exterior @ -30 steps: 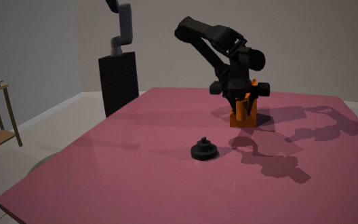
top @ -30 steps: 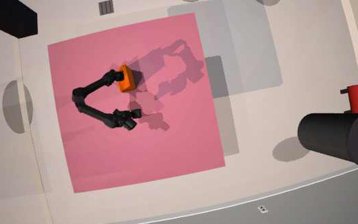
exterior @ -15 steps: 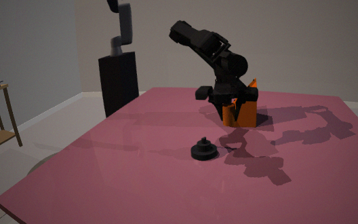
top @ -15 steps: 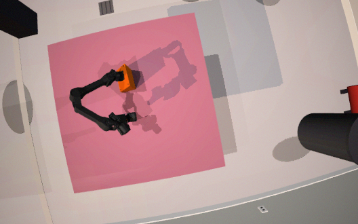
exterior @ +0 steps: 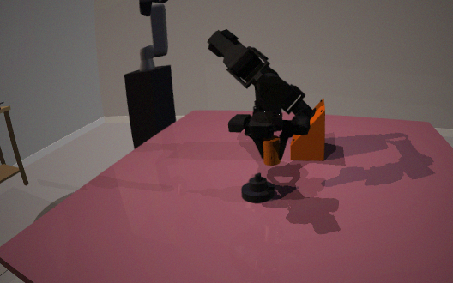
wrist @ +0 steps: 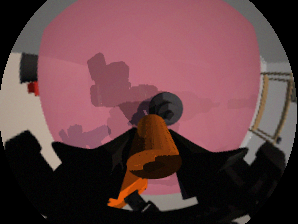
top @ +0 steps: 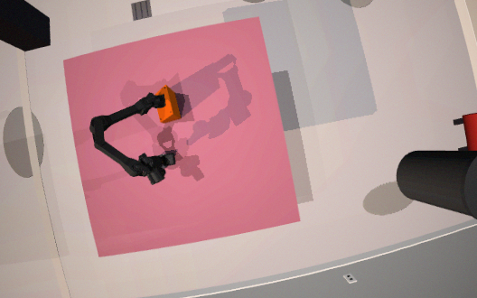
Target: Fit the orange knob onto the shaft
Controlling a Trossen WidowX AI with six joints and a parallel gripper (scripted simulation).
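My gripper tip is 70 mm above the dark round pedestal, 30 mm to the left of it and 10 mm short of it. The rest, counted from my gripper tip: orange knob (20 mm above).
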